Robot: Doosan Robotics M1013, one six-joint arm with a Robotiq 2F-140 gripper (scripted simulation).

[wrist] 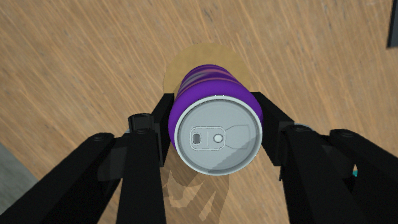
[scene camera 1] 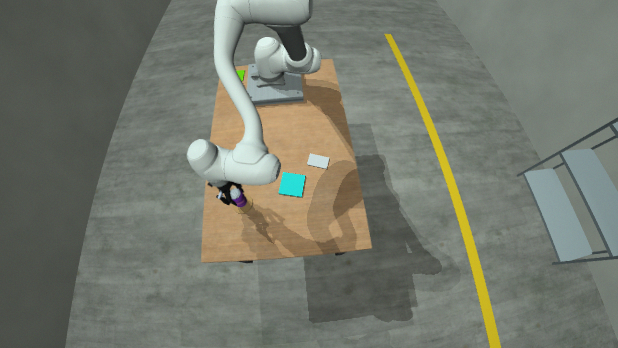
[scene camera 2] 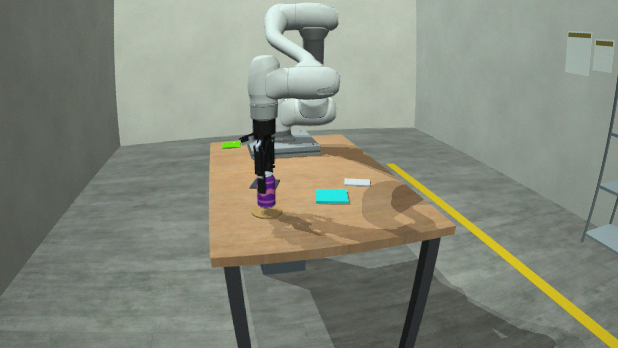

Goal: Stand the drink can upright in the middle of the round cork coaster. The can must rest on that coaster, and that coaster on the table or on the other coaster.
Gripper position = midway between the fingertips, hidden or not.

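Observation:
The gripper [scene camera 2: 265, 189] appears again at [wrist: 212, 108], and the scene also has a round cork coaster [wrist: 198, 54].

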